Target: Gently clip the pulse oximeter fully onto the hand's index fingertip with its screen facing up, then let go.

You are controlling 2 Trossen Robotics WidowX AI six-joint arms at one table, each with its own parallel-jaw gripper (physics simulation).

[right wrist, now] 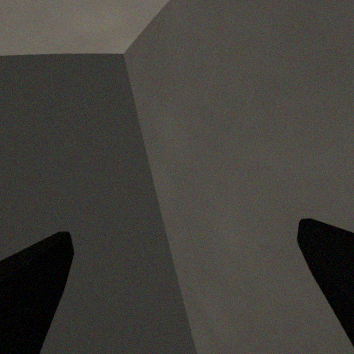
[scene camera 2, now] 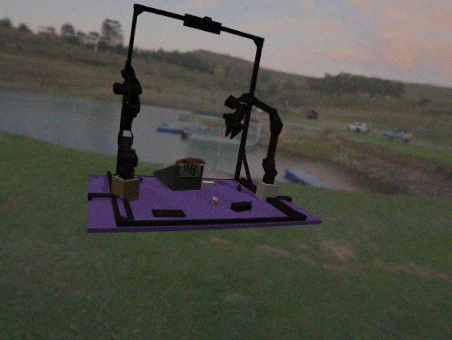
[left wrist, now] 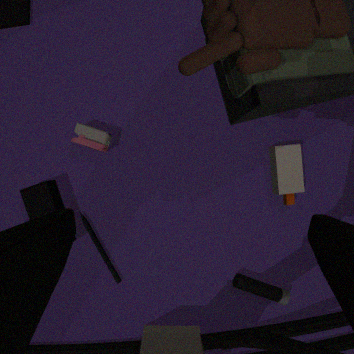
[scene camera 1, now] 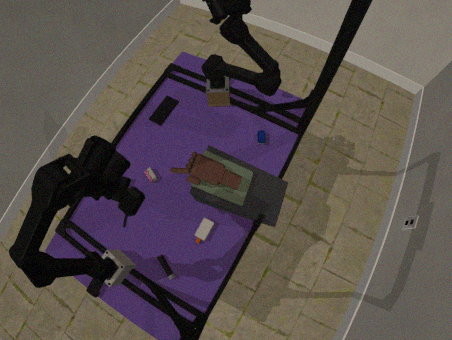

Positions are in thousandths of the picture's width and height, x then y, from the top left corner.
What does my left gripper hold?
Nothing.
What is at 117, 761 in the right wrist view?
My right gripper.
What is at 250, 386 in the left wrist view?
A pulse oximeter.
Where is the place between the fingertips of my left gripper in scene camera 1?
At 291, 543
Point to a dark grey block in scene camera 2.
At 375, 519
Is my right gripper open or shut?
Open.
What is my right gripper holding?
Nothing.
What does the white box with orange end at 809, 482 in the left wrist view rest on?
The table.
